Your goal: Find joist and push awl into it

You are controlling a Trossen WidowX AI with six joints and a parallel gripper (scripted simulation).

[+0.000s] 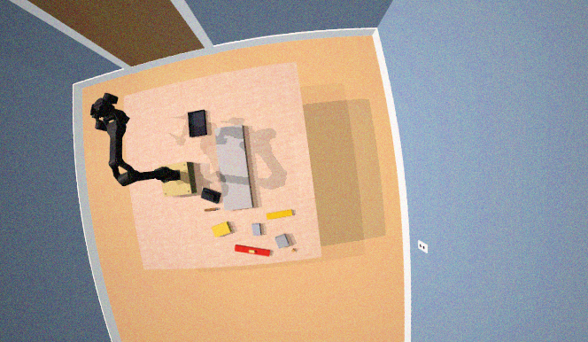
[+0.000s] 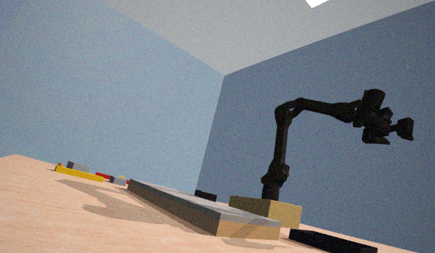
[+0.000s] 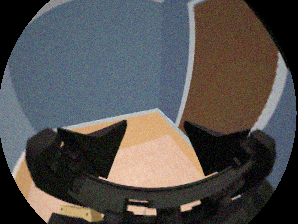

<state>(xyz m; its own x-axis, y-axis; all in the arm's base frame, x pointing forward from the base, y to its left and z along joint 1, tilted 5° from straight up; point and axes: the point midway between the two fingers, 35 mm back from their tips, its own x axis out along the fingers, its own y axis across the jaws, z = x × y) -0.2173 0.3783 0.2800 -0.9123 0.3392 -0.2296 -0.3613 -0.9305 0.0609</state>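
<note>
The stud finder is 52 cm to the right of my gripper tip, 45 cm ahead of it and 34 cm below it. Round my gripper tip: green light (53 cm to the right, 47 cm ahead, 33 cm below); dark tray (38 cm ahead, 37 cm below, 4 cm to the right); awl (61 cm to the right, 46 cm ahead, 38 cm below).
</note>
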